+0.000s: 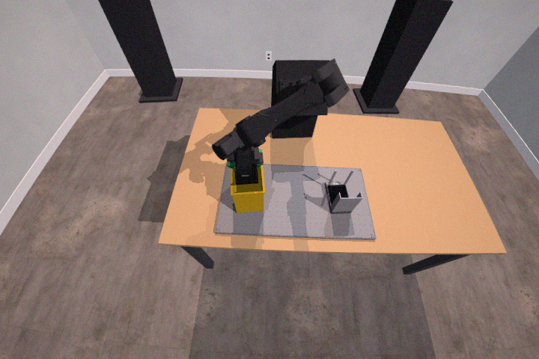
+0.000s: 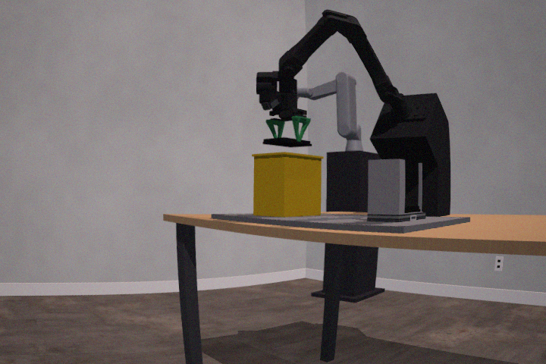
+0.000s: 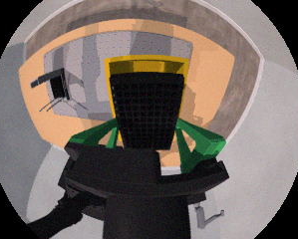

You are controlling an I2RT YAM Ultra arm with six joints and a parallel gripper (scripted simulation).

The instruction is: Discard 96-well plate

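The yellow plastics bin W1 lies 140 mm below my hand.
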